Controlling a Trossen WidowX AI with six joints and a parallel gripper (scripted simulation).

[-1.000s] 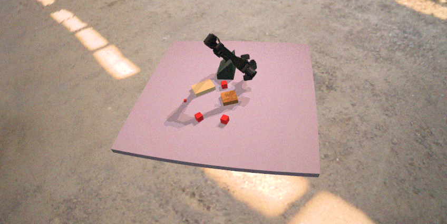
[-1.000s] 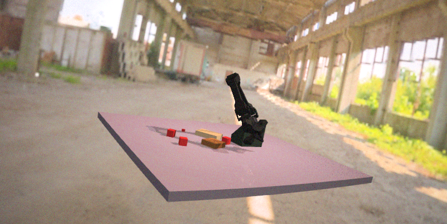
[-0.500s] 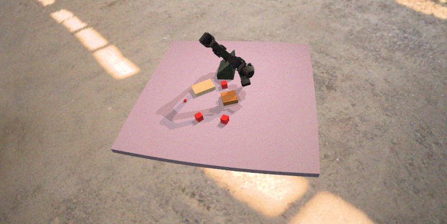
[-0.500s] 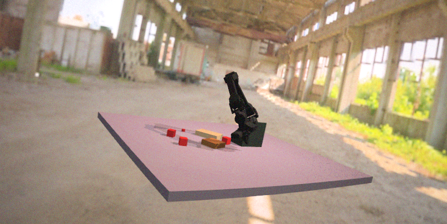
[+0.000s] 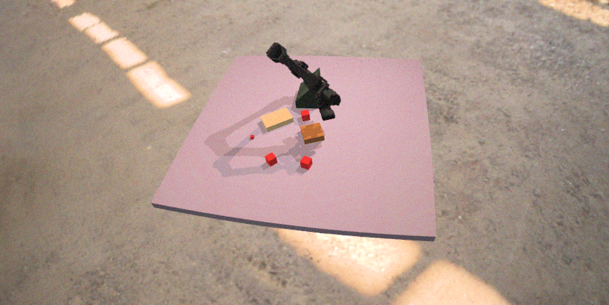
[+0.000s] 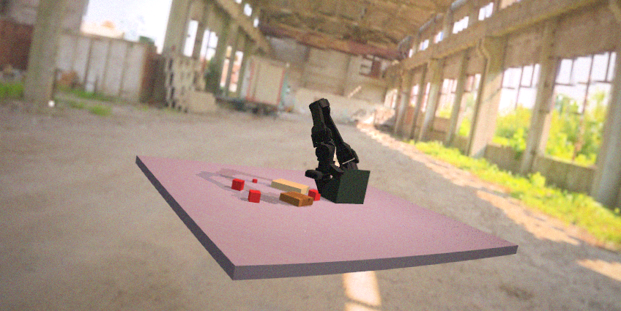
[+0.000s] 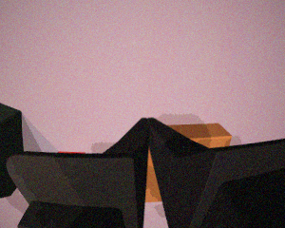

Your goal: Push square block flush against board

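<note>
The square block is 70 mm to the right of my gripper tip, 60 mm ahead of it and 40 mm below it. Round my gripper tip: red piece (380 mm to the right, 70 mm ahead, 50 mm below); then board (270 mm to the right, 50 mm behind, 40 mm below).
</note>
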